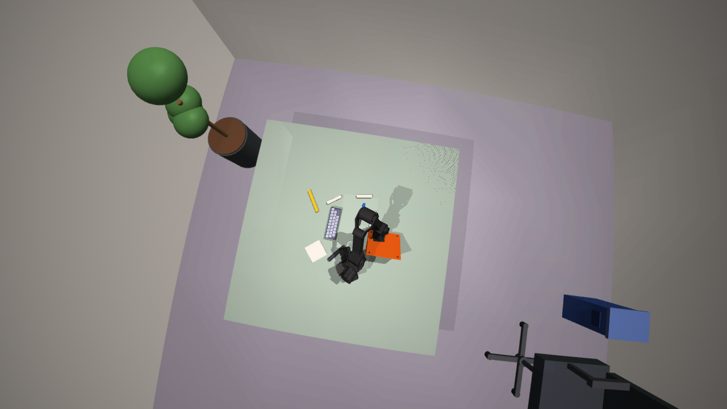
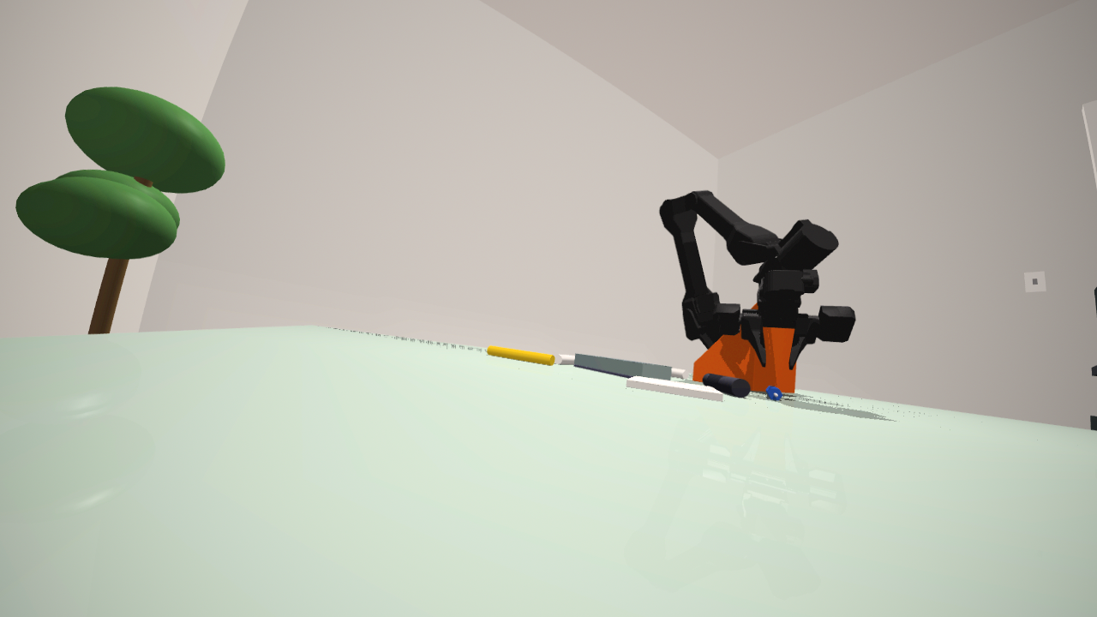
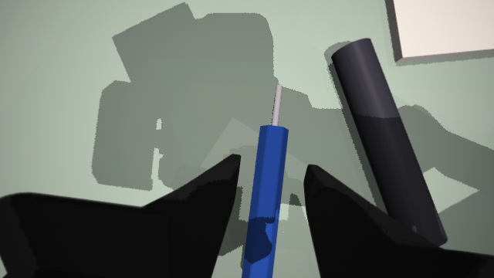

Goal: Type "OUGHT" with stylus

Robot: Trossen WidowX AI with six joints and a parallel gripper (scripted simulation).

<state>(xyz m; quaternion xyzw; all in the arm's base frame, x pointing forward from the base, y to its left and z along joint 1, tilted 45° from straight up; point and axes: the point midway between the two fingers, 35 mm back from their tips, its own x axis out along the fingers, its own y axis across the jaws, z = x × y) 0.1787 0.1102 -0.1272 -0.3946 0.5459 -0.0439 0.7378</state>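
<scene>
My gripper tip is now 1 cm short of the blue stylus and 4 cm above it. The rest, counted from my gripper tip: yellow pencil (22 cm ahead, 36 cm to the right, 4 cm below); then white pad (17 cm ahead, 6 cm to the right, 4 cm below).
</scene>
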